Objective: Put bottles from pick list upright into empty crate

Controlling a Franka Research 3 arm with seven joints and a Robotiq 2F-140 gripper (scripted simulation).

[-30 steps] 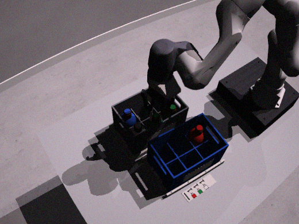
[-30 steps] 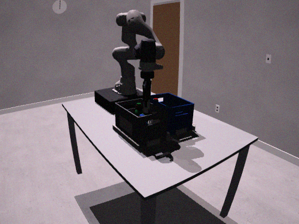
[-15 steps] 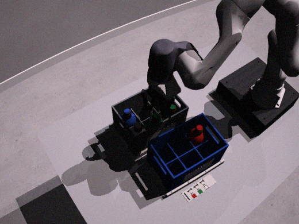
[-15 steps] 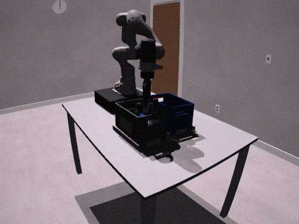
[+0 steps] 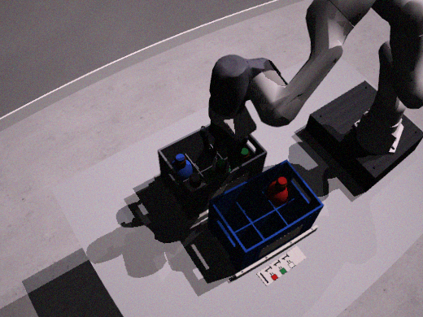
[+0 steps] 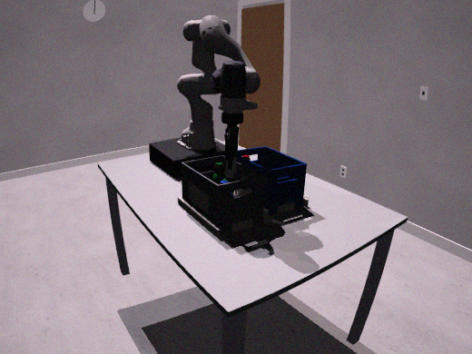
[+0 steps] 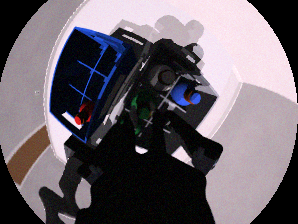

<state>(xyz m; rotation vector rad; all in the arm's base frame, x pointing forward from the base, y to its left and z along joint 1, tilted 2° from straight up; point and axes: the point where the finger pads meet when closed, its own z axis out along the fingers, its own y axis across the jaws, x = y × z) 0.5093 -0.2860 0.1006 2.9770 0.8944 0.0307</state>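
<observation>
The black crate lies 1 cm behind my hand, 4 cm to the right of it and 9 cm below it. The rest, counted from my hand: white-labelled bottle 9 cm ahead, 2 cm to the right, 9 cm below; blue-label bottle 7 cm ahead, 10 cm to the right, 9 cm below; red-label bottle 8 cm behind, 17 cm to the left, 9 cm below.
</observation>
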